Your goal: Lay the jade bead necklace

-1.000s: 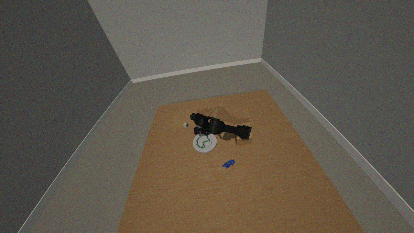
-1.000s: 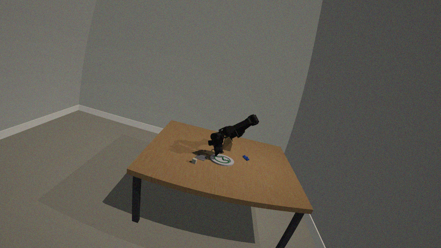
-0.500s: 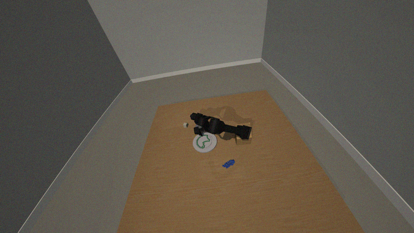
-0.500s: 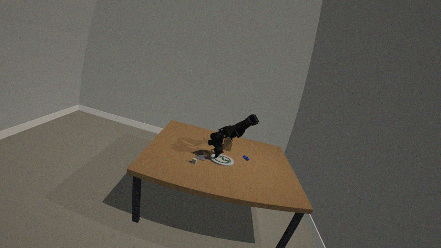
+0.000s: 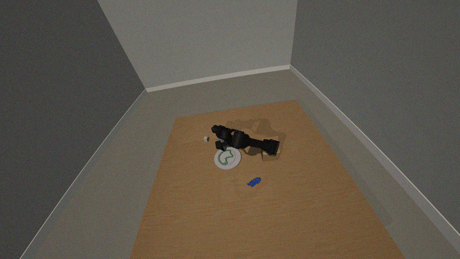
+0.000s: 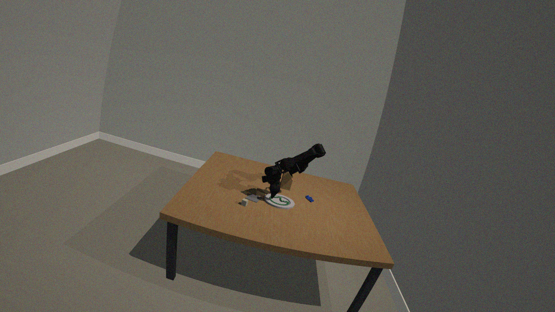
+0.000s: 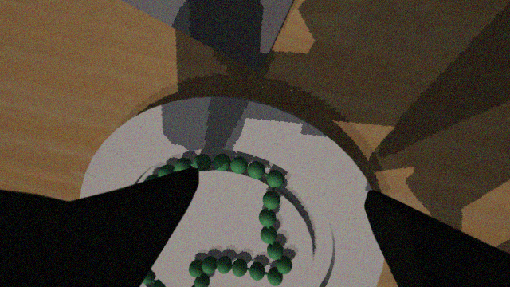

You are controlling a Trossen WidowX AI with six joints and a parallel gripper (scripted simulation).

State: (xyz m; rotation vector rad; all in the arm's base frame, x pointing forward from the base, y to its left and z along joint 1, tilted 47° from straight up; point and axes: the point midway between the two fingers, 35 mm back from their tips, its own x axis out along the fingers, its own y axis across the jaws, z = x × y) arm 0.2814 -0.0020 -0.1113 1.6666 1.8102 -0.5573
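The round bead board lies 60 mm to the left of my gripper tip, 20 mm ahead of it and 10 mm below it. Round my gripper tip: pale block: 200 mm ahead, 140 mm to the right; flat grey plate: 100 mm to the right, 70 mm ahead, 20 mm below.
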